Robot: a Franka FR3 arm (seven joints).
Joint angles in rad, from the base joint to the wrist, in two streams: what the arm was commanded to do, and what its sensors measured. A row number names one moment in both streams.
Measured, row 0:
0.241, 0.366, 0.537, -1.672, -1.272, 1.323, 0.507
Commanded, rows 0 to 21:
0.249, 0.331, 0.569, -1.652, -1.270, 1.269, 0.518
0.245, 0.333, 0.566, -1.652, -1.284, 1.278, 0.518
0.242, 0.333, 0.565, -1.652, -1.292, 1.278, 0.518
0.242, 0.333, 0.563, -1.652, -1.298, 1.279, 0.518
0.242, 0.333, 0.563, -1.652, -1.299, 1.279, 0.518
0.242, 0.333, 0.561, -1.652, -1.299, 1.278, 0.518
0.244, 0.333, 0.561, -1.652, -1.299, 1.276, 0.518
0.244, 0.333, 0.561, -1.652, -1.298, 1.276, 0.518
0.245, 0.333, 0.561, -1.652, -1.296, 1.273, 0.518
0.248, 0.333, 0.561, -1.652, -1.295, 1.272, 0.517
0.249, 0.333, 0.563, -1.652, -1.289, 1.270, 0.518
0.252, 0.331, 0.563, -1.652, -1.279, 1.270, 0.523
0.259, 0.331, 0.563, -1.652, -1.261, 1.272, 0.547
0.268, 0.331, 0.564, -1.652, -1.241, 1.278, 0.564
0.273, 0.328, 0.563, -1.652, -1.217, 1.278, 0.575
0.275, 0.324, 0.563, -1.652, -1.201, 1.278, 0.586
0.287, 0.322, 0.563, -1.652, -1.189, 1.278, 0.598
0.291, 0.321, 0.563, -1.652, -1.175, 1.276, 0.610
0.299, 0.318, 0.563, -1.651, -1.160, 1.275, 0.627
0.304, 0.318, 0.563, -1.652, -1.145, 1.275, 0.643
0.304, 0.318, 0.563, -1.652, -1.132, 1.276, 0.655
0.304, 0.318, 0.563, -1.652, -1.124, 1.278, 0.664
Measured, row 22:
0.300, 0.332, 0.564, -1.650, -1.173, 1.287, 0.618
